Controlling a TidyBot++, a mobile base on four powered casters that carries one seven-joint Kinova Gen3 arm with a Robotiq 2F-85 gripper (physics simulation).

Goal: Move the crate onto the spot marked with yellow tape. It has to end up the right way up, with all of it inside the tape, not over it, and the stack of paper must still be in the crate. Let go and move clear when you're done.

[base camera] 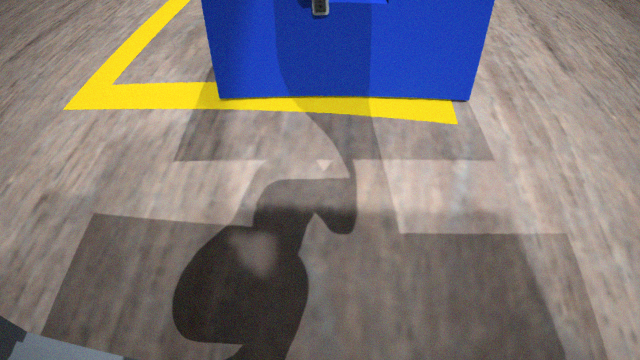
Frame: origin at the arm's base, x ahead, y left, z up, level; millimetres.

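Where they show: gripper, fingertip midpoint: [321, 10].
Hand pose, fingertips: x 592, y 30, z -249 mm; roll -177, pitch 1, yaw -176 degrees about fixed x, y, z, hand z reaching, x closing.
Note:
After its pixels a point has its place.
The blue crate [425, 50] {x 591, y -121, z -302 mm} is upright at the top centre, with the lower part of its near wall showing. Its near bottom edge lies over the near strip of the yellow tape [150, 96] {x 597, y 330, z -396 mm}, and its near right bottom corner sticks out past the right end of that strip. The tape's left corner is well left of the crate. I cannot tell whether the crate touches the floor or hangs slightly above it. My gripper [320, 7] {x 592, y 30, z -249 mm} is shut on the crate's near wall; one fingertip shows in front of it at the top edge. The crate's top and the paper stack are out of view.
Wood-look floor [450, 185] {x 417, y -143, z -397 mm} lies between the crate and my base. Dark shadows of the arm and crate fall across it. A grey and dark part of my base [60, 348] {x 145, y 193, z -287 mm} shows at the bottom left corner.

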